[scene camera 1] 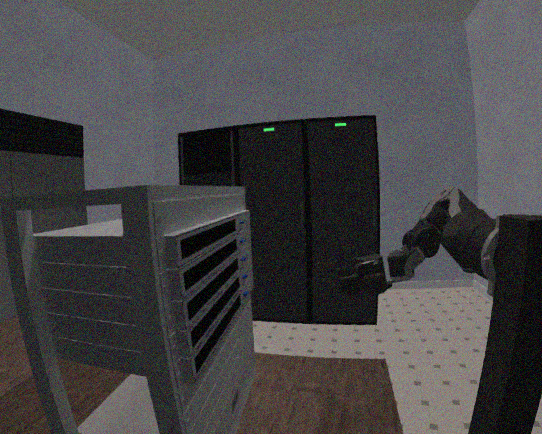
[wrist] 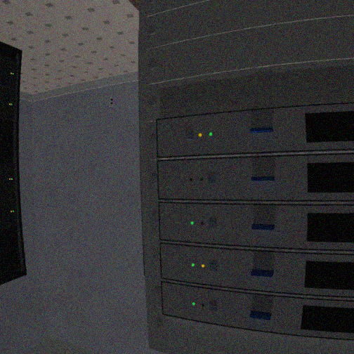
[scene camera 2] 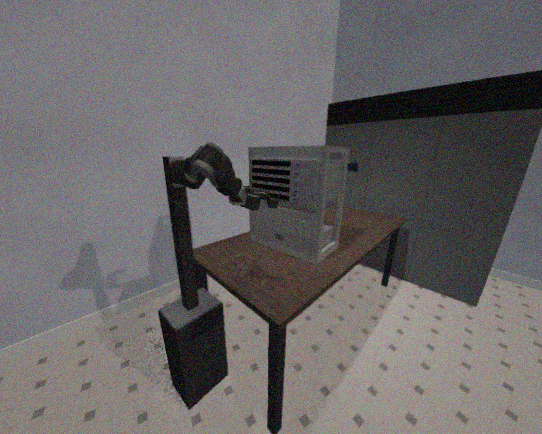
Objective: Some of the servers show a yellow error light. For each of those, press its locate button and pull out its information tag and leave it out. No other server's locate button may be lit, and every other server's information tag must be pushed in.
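The grey rack (scene camera 1: 135, 250) (scene camera 2: 300, 230) (wrist: 149, 200) holds five servers. The wrist view is upside down. Its top server (wrist: 225, 142) shows yellow and green lights; the second (wrist: 230, 190) shows dark lights. The third (wrist: 230, 235) shows green, the fourth (wrist: 230, 277) green and yellow, the fifth (wrist: 225, 315) green. The blue-edged tags (wrist: 262, 130) (wrist: 262, 178) (wrist: 263, 227) (wrist: 262, 273) (wrist: 260, 315) look alike and pushed in. The small square buttons look dark; lit states are hard to tell. My gripper (scene camera 1: 351, 269) (scene camera 2: 278, 201) is open and empty, before the rack, apart from it.
The rack stands on a brown wooden table (scene camera 1: 320, 390) (scene camera 2: 250, 270). Black cabinets (scene camera 1: 272, 225) with green lights stand behind in scene camera 1. The arm's black post (scene camera 1: 515, 300) (scene camera 2: 180, 230) stands at the table's end. A grey cabinet (scene camera 2: 425, 200) stands beyond the table.
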